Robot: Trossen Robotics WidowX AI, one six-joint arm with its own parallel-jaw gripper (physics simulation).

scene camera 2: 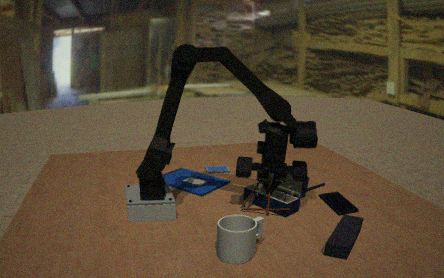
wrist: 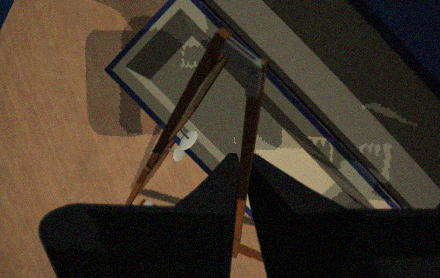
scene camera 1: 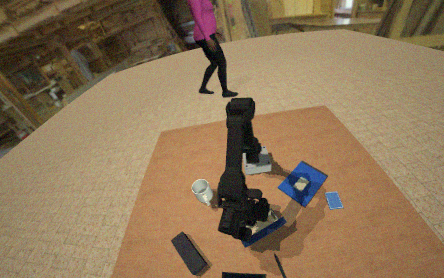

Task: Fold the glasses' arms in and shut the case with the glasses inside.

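Note:
The brown-framed glasses stand tilted over the near edge of the open blue case, partly above its tray and partly beyond it. My gripper points down and is shut on one glasses arm, which runs from the grey hinge at the top of the wrist view down between the fingertips. The other arm lies lower, crossing behind the fingers, and is partly hidden by them. The case's lid is raised at the far side. The gripper hides much of the glasses and case in scene camera 1.
A mug, a blue square piece, a blue card, a long black box, a dark flat slab and a pen lie around the case.

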